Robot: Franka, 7 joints.
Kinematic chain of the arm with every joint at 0, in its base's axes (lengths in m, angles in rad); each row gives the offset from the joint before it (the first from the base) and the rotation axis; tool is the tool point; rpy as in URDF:
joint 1: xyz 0 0 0.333 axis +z
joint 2: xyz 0 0 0 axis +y
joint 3: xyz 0 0 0.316 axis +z
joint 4: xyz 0.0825 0 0 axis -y
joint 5: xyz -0.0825 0 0.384 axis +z
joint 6: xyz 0 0 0 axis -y
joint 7: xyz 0.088 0 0 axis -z
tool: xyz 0 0 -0.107 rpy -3.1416 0 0
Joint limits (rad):
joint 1: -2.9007..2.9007
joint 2: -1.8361..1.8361
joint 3: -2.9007..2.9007
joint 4: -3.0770..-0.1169
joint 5: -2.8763..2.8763
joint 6: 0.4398..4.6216
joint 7: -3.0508..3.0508
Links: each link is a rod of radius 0.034 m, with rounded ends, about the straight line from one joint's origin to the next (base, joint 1, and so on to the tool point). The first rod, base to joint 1, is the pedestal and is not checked.
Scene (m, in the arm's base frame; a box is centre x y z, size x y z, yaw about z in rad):
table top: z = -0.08
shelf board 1: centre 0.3 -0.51 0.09 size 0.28 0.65 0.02 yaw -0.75
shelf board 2: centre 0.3 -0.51 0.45 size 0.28 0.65 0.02 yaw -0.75
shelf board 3: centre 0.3 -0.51 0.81 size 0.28 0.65 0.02 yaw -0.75
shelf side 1: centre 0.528 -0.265 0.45 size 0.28 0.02 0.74 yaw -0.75
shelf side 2: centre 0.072 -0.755 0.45 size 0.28 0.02 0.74 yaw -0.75
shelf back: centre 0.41 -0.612 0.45 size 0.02 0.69 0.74 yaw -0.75
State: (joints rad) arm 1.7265 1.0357 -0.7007 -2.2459 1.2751 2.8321 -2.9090
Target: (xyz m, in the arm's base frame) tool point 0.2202 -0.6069 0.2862
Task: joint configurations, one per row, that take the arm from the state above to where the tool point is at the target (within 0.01 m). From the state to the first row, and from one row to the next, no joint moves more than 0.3 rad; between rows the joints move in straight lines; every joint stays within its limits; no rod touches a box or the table.
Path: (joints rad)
1: 1.6668 1.1691 -0.9557 -2.3844 1.3483 2.9177 -2.8083
2: 1.6070 1.3025 -1.2107 -2.5229 1.4214 3.0032 -2.7075
3: 1.5473 1.4359 -1.4656 -2.6614 1.4946 3.0888 -2.6068
4: 1.4876 1.5693 -1.7206 -2.8000 1.5677 3.1744 -2.5061
5: 1.4278 1.7027 -1.9756 -2.9385 1.6409 3.2600 -2.4054
6: 1.3681 1.8361 -2.2306 -3.0770 1.7141 3.3455 -2.3046
7: 1.0803 1.6813 -2.0197 -2.9606 1.6161 3.2304 -2.4557
8: 0.7925 1.5265 -1.8088 -2.8443 1.5181 3.1153 -2.6068
9: 0.5046 1.3717 -1.5979 -2.7279 1.4202 3.0002 -2.7579
10: 0.2168 1.2169 -1.3870 -2.6116 1.3222 2.8851 -2.9090
11: 0.1160 1.2161 -1.3464 -2.3778 1.2874 2.8567 -2.9090
12: 0.0152 1.2154 -1.3058 -2.1439 1.2525 2.8283 -2.9090
13: -0.0857 1.2146 -1.2653 -1.9101 1.2176 2.8000 -2.9090

